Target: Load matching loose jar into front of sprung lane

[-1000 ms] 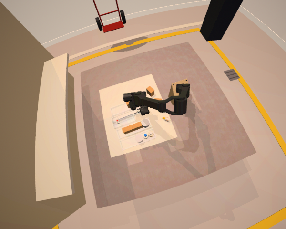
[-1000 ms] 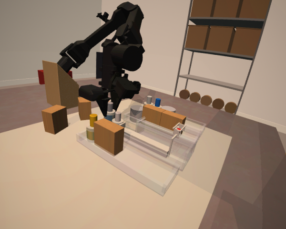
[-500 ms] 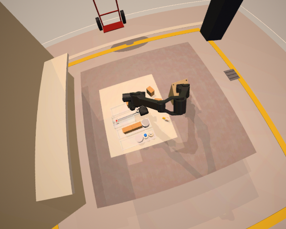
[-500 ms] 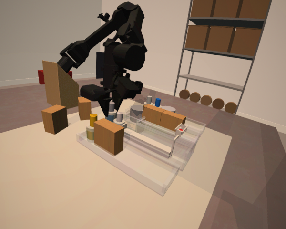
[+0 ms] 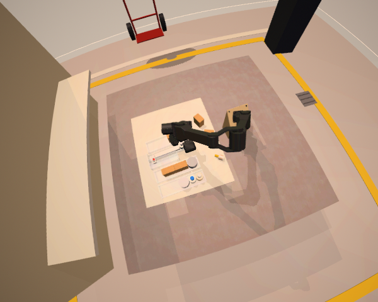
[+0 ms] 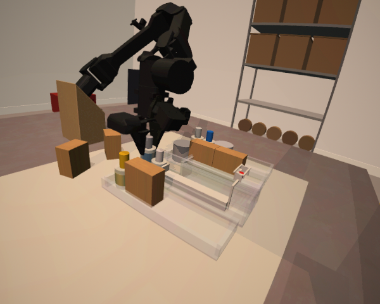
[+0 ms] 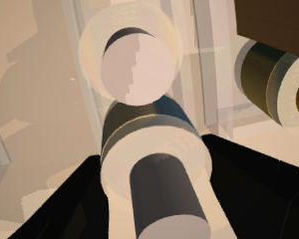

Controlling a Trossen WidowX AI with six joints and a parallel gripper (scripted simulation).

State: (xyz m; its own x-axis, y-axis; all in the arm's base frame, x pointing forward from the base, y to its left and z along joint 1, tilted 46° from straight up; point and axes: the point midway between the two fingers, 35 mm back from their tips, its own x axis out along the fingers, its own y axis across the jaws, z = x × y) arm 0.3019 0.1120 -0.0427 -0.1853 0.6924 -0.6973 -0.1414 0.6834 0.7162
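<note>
Right now the sprung lane is 140 mm ahead of my gripper tip, 50 mm to the left of it and 40 mm below it. Round my gripper tip: pale pusher bar: 140 mm ahead, 50 mm to the left, 10 mm below.
</note>
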